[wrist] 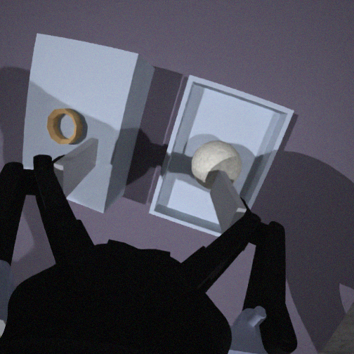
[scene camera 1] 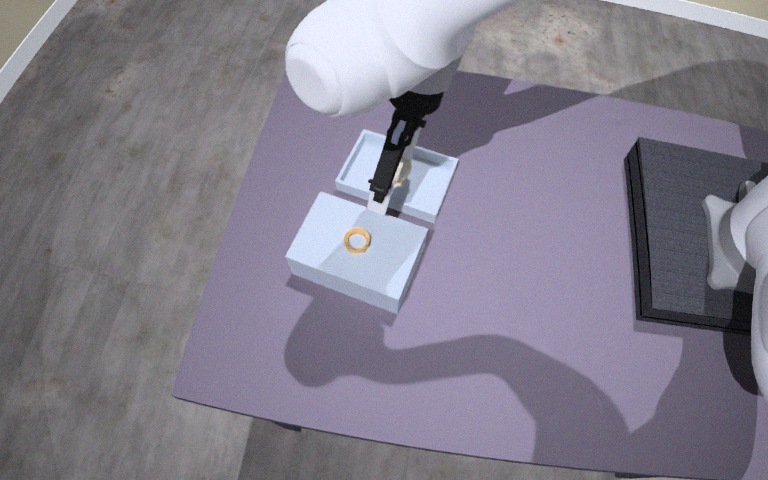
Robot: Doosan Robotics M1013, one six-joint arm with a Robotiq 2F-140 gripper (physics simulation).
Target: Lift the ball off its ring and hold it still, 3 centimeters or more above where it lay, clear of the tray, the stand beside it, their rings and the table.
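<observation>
The cream ball rests in the pale blue tray; the arm and a finger partly cover it in the scene view. A bit of its orange ring shows under it there; in the wrist view the ring is hidden. My gripper is wide open with nothing between its fingers. In the wrist view one fingertip overlaps the ball's lower edge and the other appears over the stand. I cannot tell whether that fingertip touches the ball.
The pale blue stand is a solid block beside the tray, with a narrow gap between them. An empty orange ring lies on its top. A dark slab with a white robot base stands at the right of the purple table.
</observation>
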